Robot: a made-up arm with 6 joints.
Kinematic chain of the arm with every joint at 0, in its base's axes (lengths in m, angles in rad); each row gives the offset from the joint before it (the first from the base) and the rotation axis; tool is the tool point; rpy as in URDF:
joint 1: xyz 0 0.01 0.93 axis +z
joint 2: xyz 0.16 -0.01 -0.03 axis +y
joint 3: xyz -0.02 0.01 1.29 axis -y
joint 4: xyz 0 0 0.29 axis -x
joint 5: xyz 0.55 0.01 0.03 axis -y
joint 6: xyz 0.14 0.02 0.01 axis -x
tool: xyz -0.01 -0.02 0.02 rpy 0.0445 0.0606 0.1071
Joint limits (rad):
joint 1: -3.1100..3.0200
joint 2: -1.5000..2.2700
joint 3: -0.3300..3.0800
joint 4: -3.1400..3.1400
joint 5: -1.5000..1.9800
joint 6: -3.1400..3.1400
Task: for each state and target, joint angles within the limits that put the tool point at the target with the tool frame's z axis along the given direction. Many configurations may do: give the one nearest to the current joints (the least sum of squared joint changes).
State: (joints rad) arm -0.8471 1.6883 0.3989 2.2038 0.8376 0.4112
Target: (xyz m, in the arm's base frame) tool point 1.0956 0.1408 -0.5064 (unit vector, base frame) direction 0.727 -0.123 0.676
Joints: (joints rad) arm -0.0203 2.2700 0.0271 1.3571 1.7119 -0.1326
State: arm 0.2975 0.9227 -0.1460 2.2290 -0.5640 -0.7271
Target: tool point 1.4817 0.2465 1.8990 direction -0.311 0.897 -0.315
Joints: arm 0.1353 0.5268 0.0077 2.4679 0.0822 -0.4855
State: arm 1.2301 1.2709 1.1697 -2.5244 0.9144 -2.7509
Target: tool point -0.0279 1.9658 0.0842 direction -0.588 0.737 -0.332
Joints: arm 1.6376 1.9542 1.0866 -2.5210 0.8172 -2.8830
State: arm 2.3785 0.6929 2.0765 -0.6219 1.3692 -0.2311
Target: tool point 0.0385 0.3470 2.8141 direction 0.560 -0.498 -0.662
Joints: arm 1.7217 0.3335 1.6252 -0.6626 1.0000 -0.1118
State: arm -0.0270 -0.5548 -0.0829 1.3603 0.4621 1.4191
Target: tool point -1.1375 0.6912 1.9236 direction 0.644 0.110 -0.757
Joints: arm -0.4128 -1.1835 0.3628 1.4257 1.3000 0.6958
